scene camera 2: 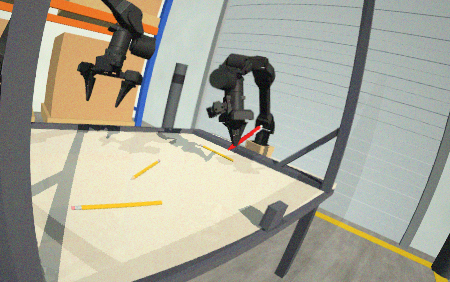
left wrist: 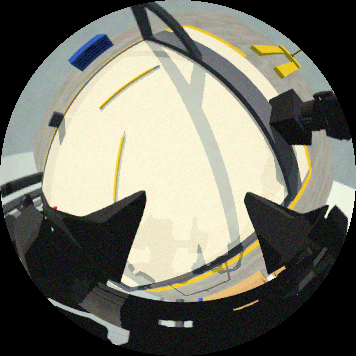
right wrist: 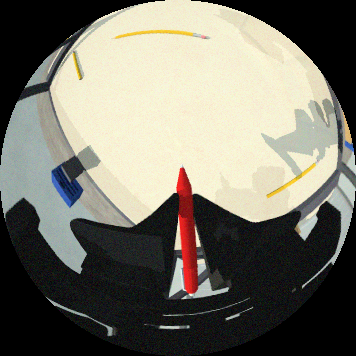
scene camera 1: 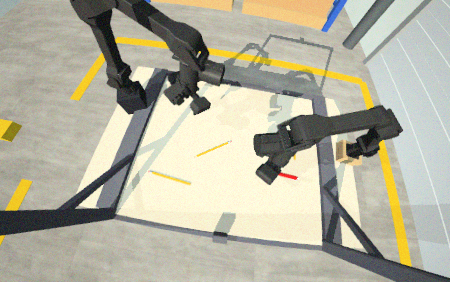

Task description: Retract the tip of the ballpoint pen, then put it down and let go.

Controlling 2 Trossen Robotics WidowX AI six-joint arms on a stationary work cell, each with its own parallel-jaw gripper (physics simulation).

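Frame: origin at the left arm's base, x down, y right, z back, level; millimetres.
Where they show: left gripper, fingertip midpoint: (scene camera 2: 101, 104) (left wrist: 198, 196) (scene camera 1: 188, 106); right gripper, fingertip midpoint: (scene camera 2: 234, 145) (right wrist: 184, 197); left arm's base, origin of the base link: (left wrist: 303, 115) (scene camera 1: 127, 90); right arm's base, origin of the base link: (scene camera 2: 260, 143) (scene camera 1: 352, 151).
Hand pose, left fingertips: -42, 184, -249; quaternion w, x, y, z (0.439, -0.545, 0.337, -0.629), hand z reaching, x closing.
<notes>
Each offset is from my left fingertips to the centre of the thing, as dx, dy, dz. Level surfaces: height alone.
A red ballpoint pen @(+26, +342, -265) (scene camera 1: 288, 176) (scene camera 2: 250, 135) (right wrist: 188, 240) is held by my right gripper (scene camera 2: 236, 144) (right wrist: 184, 197), which is shut on it near its pointed end. The pen slants, pointed end lower, in the scene camera 2 view. In the right wrist view a small pale tip shows at its pointed end, and its other end lies back between the fingers. Whether it touches the table is unclear. A red speck of it shows in the left wrist view. My left gripper (scene camera 2: 103, 102) (left wrist: 198, 196) is open and empty, high above the back of the table.
Yellow pencils @(+145, +147, -63) (scene camera 1: 213, 149) (scene camera 2: 146, 170) (left wrist: 118, 167) (right wrist: 160, 32) lie on the pale table @(dx +148) (scene camera 1: 200, 200); one pencil @(+145, +209, -459) (scene camera 2: 218, 153) (right wrist: 291, 180) lies near the right gripper. A dark block @(+117, +490, +0) (scene camera 1: 220, 237) (scene camera 2: 274, 215) sits at the front edge. Dark beams border the table.
</notes>
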